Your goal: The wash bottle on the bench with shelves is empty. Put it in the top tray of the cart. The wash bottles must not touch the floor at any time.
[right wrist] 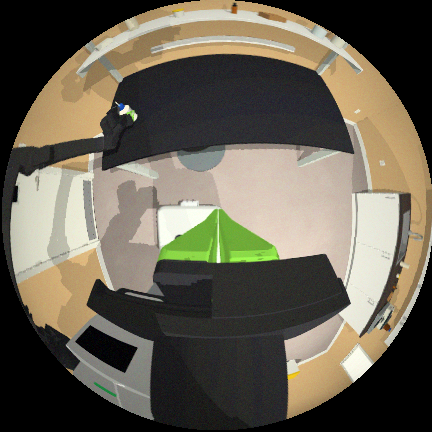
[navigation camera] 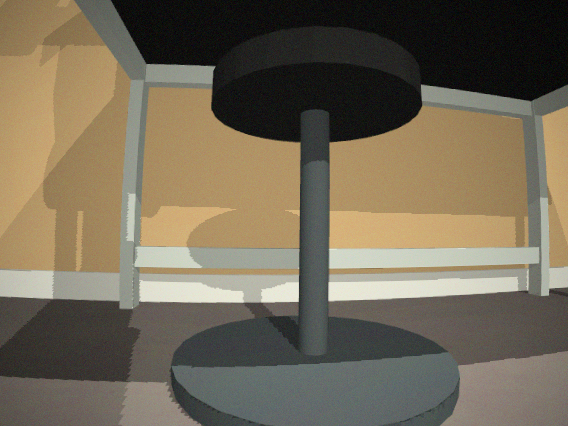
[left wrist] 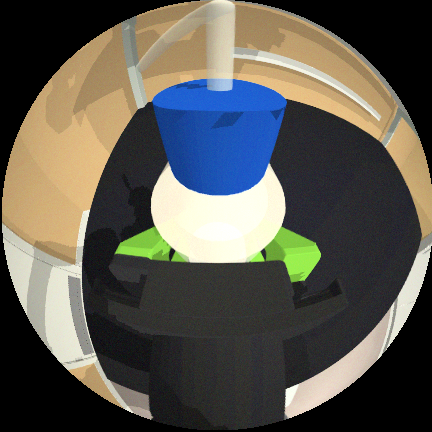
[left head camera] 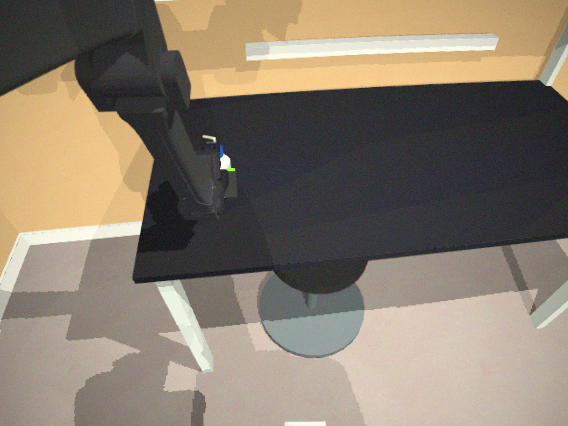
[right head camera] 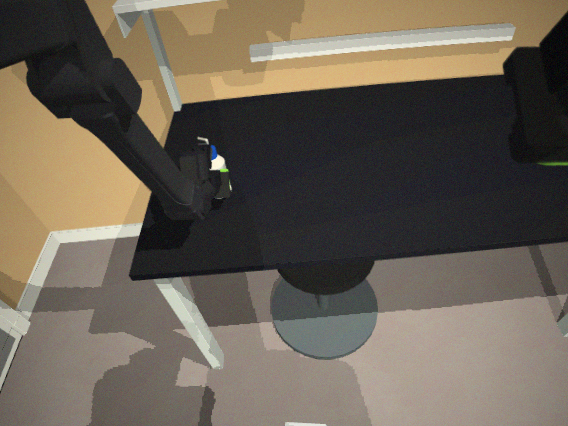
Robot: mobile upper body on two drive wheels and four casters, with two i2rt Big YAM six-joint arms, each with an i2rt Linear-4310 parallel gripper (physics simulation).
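Places are measured from the left arm's base along level axes (x ahead, y left, z up), in centimetres.
Pixels of known places: left gripper, between the fingertips: [right wrist: 129,111] [left wrist: 217,214]; right gripper, between the fingertips: [right wrist: 217,214] [right head camera: 519,152].
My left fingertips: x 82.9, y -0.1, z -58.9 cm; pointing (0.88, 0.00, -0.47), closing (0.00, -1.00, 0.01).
Behind a point stands the place of what it marks.
The wash bottle [left head camera: 225,161] @(x 79.9, y -2.2, z -51.7 cm) [right head camera: 218,162] @(x 79.8, y -2.0, z -51.6 cm) [left wrist: 220,145] [right wrist: 123,108] @(x 80.1, y -1.4, z -50.8 cm), white with a blue cap and a pale bent spout, is upright at the picture-left end of the black bench [left head camera: 360,165] @(x 93.0, y -39.4, z -64.8 cm) [right head camera: 360,165] @(x 92.5, y -39.0, z -64.8 cm) [left wrist: 345,175] @(x 95.4, y -28.3, z -64.8 cm) [right wrist: 225,100] @(x 86.5, y -48.2, z -64.8 cm). My left gripper [left head camera: 228,181] @(x 82.9, y -0.1, z -58.9 cm) [right head camera: 223,182] @(x 82.9, y -0.1, z -58.9 cm) [left wrist: 217,214] @(x 82.9, y -0.1, z -58.9 cm) [right wrist: 129,111] @(x 82.9, y -0.1, z -58.9 cm) is shut on the bottle's body, below its rounded shoulder. The bottle's base is hidden, so I cannot tell whether it touches the bench. My right gripper [right wrist: 217,214] @(x 35.0, y -44.8, z -13.1 cm) is shut and empty, far from the bottle. The cart and its top tray cannot be made out in these views.
A round stool [left head camera: 312,332] [right head camera: 325,332] [right wrist: 201,160] [navigation camera: 315,225] @(x 83.7, y -28.0, z -116.9 cm) stands partly under the bench's front edge. The shelf [right wrist: 215,18] @(x 141.4, y -42.9, z -31.7 cm) behind the bench holds several small items. A white cabinet [right wrist: 375,240] @(x 1.4, y -216.6, z -89.4 cm) stands at the picture's right in the right wrist view.
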